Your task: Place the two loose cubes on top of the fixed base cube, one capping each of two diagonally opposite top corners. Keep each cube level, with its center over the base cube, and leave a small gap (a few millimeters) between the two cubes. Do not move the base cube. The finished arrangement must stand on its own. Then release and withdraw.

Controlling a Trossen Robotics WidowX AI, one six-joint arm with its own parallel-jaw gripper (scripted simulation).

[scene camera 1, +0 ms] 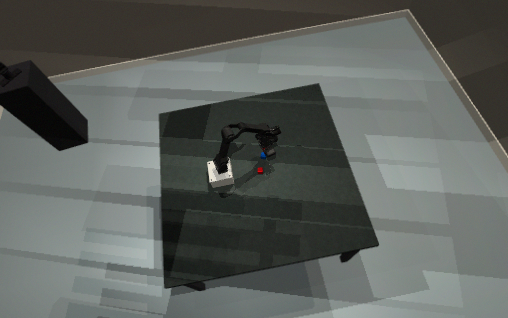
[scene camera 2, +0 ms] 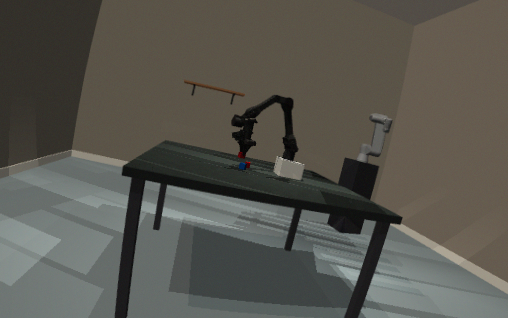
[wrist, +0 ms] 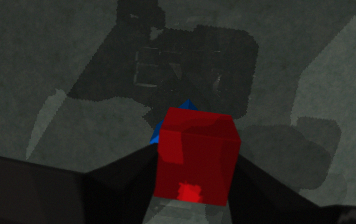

My gripper (wrist: 195,157) carries a red cube (wrist: 197,151).
